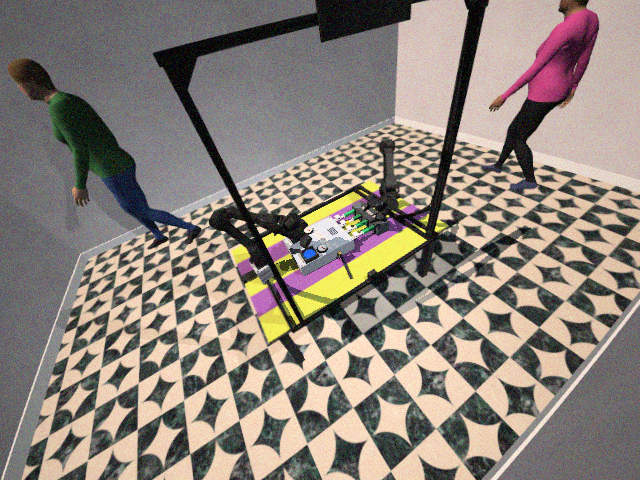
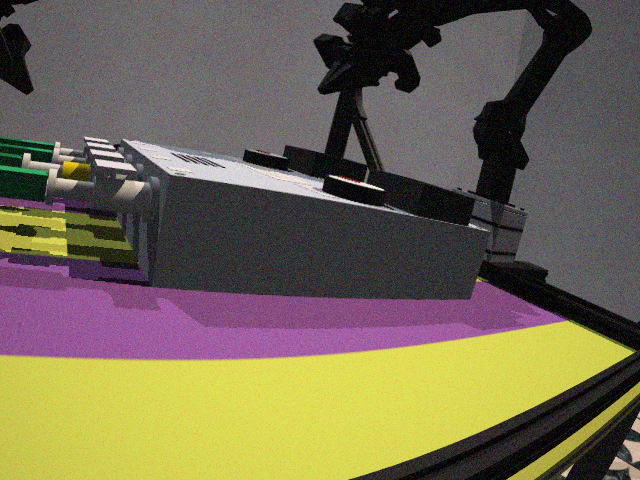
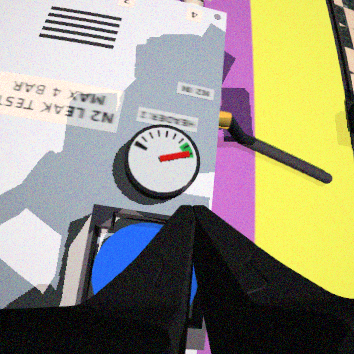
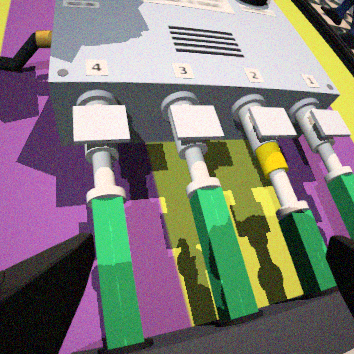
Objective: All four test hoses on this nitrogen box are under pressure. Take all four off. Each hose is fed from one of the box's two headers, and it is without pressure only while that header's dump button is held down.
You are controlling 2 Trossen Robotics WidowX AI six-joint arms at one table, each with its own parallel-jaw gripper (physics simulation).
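Pixels of known places: left gripper, fingertip midpoint: [image 2: 320, 91] [image 3: 190, 216]; right gripper, fingertip midpoint: [image 1: 366, 217] [image 2: 20, 79] [image 4: 212, 246]; left arm's base, origin of the base link: [image 1: 261, 263] [image 2: 491, 200].
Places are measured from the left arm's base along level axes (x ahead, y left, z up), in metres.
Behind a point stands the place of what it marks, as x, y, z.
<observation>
The grey nitrogen box [image 1: 326, 230] {0.441, -0.035, -0.031} [image 2: 310, 248] {0.425, 0.079, -0.071} [image 3: 30, 150] {0.337, -0.042, -0.032} [image 4: 120, 30] {0.446, -0.149, -0.031} lies on the striped table. Green hoses 4 [image 4: 112, 235] {0.620, -0.198, -0.047}, 3 [image 4: 216, 235] {0.639, -0.135, -0.047}, 2 [image 4: 310, 250] {0.672, -0.071, -0.047} and 1 [image 4: 344, 192] {0.641, 0.000, -0.051} are at their numbered ports; hose 2 has a yellow band. My right gripper [image 4: 212, 246] {0.653, -0.172, 0.019} is open above the hoses, its fingers either side of the middle ones. My left gripper [image 3: 190, 216] {0.273, -0.142, 0.080} is shut and empty, above the blue button [image 3: 122, 255] {0.257, -0.116, -0.015} [image 1: 309, 254] {0.243, -0.134, -0.015} beside the header 2 gauge [image 3: 163, 162] {0.325, -0.145, -0.017}. That gauge's red needle points at the green mark. The other dump button is hidden.
A dark inlet hose [image 3: 295, 162] {0.357, -0.316, -0.098} [image 1: 345, 266] {0.368, -0.288, -0.098} leaves the box's side at a brass fitting [image 3: 226, 120] {0.388, -0.217, -0.064}. Raised dark housings [image 2: 421, 196] {0.318, 0.091, -0.013} surround the buttons. A black frame [image 1: 454, 118] {0.844, -0.478, 0.560} stands around the table. Two people [image 1: 93, 129] [image 1: 560, 62] are in the room.
</observation>
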